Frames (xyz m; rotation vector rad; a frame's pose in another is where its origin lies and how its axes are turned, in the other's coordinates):
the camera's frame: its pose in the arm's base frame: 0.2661 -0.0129 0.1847 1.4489 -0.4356 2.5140
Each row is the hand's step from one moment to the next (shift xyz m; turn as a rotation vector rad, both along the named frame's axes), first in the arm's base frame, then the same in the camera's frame.
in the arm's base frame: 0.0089 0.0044 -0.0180 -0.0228 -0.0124 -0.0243
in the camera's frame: -0.0199 -0.0043 -0.0029 -0.0102 0.0226 -0.0255
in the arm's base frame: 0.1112 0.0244 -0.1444 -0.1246 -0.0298 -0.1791
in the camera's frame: -0.1797 -0.0369 0.0126 -0.0945 0.0948 -0.1748
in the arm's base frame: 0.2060 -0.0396 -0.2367 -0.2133 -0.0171 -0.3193
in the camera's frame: -0.3088 0.0063 0.0680 -0.1718 0.1325 -0.3173
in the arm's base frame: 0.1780 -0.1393 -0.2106 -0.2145 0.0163 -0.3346
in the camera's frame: -0.2754 0.1046 0.0930 -0.1834 0.1039 -0.3373
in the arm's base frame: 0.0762 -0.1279 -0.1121 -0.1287 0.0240 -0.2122
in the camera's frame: -0.1391 0.1119 0.0535 -0.1195 0.0508 -0.2129
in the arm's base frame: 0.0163 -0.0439 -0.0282 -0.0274 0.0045 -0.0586
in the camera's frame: -0.0339 0.0400 0.0153 -0.0371 0.0134 -0.0515
